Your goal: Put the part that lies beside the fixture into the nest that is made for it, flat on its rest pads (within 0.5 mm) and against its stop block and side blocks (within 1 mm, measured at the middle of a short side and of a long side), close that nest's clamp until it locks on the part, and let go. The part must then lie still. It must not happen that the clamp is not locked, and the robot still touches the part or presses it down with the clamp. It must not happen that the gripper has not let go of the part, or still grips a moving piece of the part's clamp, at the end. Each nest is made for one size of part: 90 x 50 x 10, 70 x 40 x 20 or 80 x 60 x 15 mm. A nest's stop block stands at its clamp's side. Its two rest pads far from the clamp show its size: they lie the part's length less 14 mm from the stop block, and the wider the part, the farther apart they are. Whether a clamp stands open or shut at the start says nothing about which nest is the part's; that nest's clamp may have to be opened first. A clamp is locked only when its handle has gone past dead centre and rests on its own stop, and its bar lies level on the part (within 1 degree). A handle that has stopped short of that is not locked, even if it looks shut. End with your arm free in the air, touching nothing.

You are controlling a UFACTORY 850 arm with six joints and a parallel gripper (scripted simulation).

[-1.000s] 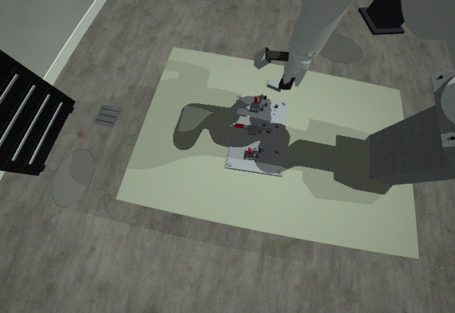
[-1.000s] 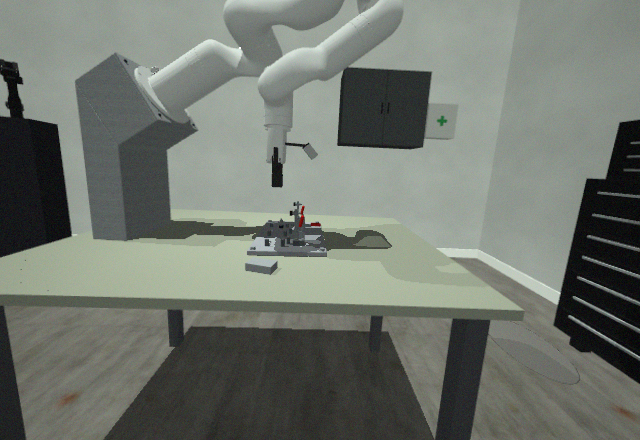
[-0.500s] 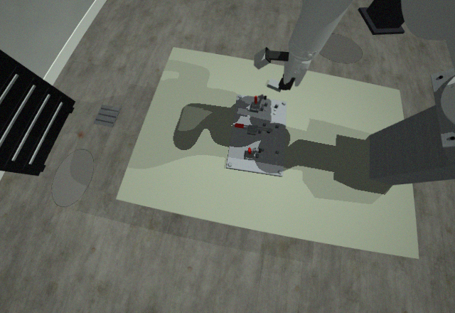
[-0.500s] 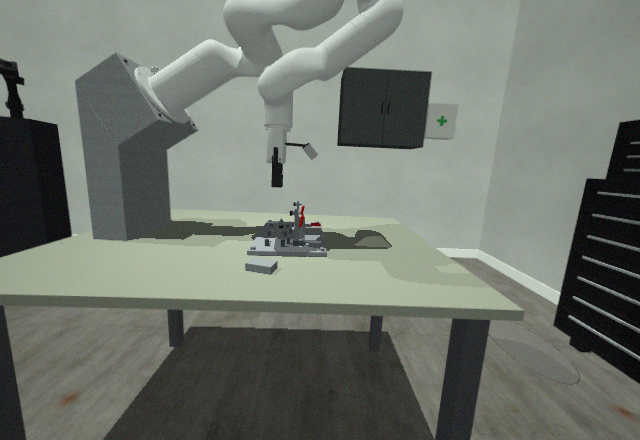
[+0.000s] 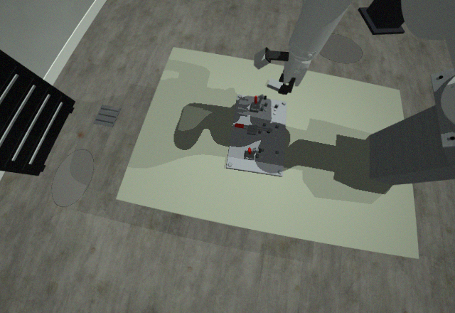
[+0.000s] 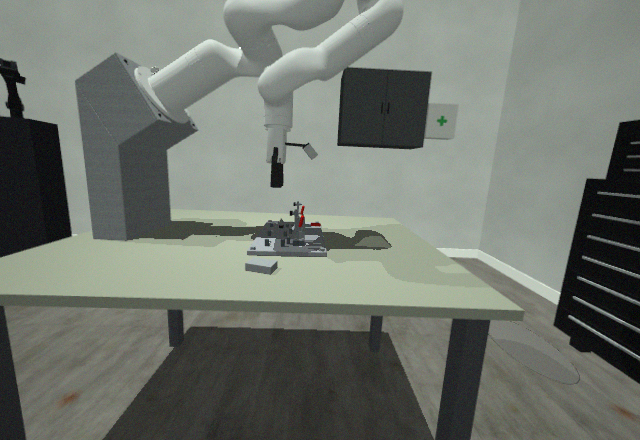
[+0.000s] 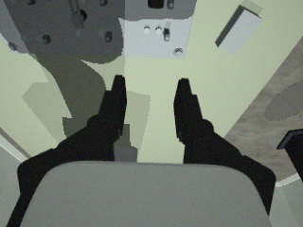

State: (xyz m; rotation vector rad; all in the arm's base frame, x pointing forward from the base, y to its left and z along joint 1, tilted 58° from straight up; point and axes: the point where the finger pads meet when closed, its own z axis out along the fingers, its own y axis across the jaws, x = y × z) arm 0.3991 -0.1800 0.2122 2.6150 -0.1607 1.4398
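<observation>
Now: hand 21 cm above the grey block part, 14 cm to the left of it and 6 cm past it. Round my hand: grey fixture plate (21 cm below, 9 cm to the left, 7 cm ahead).
</observation>
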